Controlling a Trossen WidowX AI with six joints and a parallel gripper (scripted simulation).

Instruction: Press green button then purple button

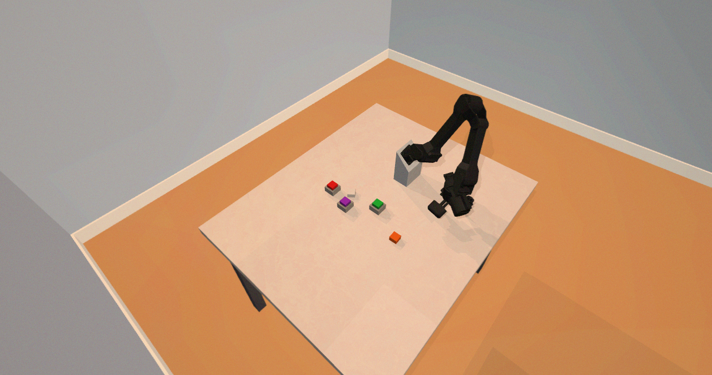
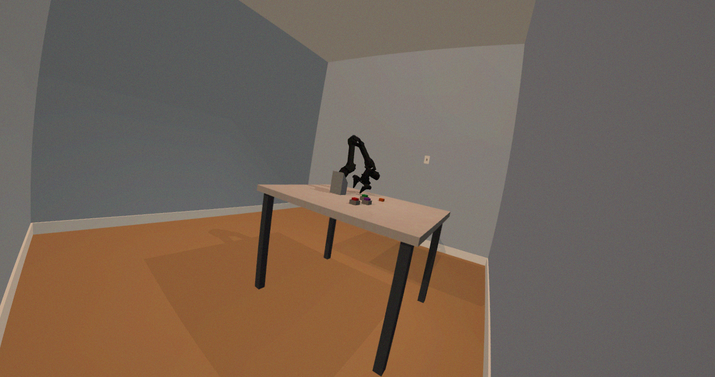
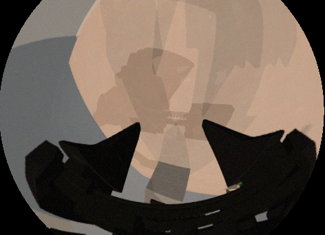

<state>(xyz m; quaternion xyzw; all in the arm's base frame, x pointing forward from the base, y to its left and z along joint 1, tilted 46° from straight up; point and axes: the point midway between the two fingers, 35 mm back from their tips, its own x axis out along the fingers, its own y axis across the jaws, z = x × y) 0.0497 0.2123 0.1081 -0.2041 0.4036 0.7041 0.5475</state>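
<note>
My gripper tip is 210 mm to the left of the green button, 190 mm short of it and 10 mm below it. The rest, counted from my gripper tip: white block (340 mm to the right, 200 mm ahead, 10 mm below); purple button (320 mm to the right, 260 mm ahead, 10 mm above); orange block (260 mm ahead, 80 mm to the right, 10 mm below).
</note>
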